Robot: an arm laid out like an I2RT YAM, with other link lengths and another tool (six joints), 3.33 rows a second.
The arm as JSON. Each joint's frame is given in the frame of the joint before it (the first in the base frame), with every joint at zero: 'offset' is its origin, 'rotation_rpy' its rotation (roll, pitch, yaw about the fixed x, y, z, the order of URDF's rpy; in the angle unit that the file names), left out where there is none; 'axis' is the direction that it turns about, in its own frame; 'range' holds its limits. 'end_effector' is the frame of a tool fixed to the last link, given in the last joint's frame.
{
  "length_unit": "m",
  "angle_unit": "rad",
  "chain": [
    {
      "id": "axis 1",
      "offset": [
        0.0,
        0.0,
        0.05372
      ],
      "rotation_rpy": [
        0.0,
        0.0,
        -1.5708
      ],
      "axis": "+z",
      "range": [
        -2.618,
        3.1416
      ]
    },
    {
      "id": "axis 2",
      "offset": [
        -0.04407,
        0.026,
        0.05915
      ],
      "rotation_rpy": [
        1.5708,
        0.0,
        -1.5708
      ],
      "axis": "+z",
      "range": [
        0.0,
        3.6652
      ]
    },
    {
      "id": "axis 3",
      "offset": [
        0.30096,
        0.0,
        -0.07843
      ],
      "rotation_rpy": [
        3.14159,
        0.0,
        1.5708
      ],
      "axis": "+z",
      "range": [
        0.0,
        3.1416
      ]
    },
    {
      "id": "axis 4",
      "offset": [
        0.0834,
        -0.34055,
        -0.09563
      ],
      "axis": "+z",
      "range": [
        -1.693,
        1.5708
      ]
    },
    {
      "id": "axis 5",
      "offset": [
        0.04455,
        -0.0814,
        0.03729
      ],
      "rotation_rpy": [
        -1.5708,
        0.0,
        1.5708
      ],
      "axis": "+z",
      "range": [
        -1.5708,
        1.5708
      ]
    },
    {
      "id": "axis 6",
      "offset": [
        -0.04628,
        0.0,
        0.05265
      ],
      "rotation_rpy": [
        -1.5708,
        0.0,
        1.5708
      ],
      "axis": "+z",
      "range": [
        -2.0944,
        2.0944
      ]
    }
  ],
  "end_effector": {
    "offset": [
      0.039,
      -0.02,
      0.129
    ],
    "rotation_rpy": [
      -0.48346,
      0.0,
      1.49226
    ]
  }
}
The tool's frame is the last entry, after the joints.
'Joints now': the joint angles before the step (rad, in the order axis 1, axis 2, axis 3, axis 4, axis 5, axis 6). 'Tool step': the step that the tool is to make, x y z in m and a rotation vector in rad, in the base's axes. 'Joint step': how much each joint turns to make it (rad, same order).
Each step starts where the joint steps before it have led.
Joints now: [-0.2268 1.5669 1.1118 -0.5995 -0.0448 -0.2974]
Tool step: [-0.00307 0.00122 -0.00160 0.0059 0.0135 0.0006]
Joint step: [0.0000 0.0011 0.0000 -0.0133 -0.0026 0.0008]
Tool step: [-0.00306 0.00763 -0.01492 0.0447 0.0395 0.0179]
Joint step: [0.0000 0.0359 0.0000 -0.0126 -0.0390 0.0000]
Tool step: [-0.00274 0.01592 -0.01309 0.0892 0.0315 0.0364]
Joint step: [0.0000 0.0393 0.0000 -0.0115 -0.0877 0.0000]
